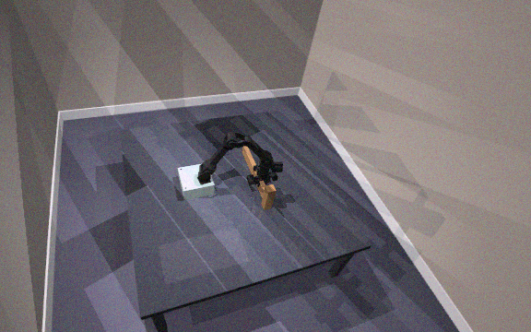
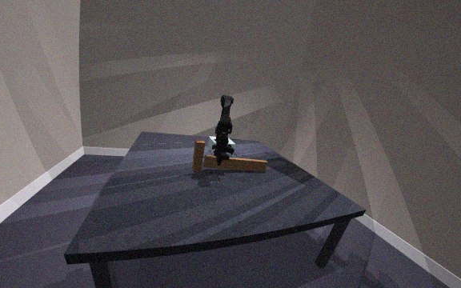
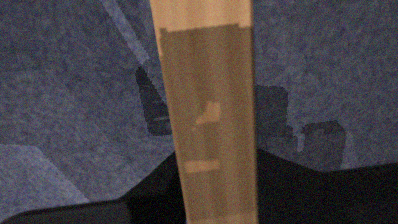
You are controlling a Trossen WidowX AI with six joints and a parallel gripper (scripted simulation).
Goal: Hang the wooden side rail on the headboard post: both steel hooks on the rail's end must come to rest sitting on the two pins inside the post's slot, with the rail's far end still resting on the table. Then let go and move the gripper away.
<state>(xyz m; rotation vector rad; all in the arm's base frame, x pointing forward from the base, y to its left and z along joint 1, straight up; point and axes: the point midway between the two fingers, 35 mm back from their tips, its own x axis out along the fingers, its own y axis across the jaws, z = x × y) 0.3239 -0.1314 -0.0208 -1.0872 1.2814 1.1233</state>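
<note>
Right now my gripper tip is 20 mm past the headboard post, 130 mm to the left of it and 40 mm below it.
</note>
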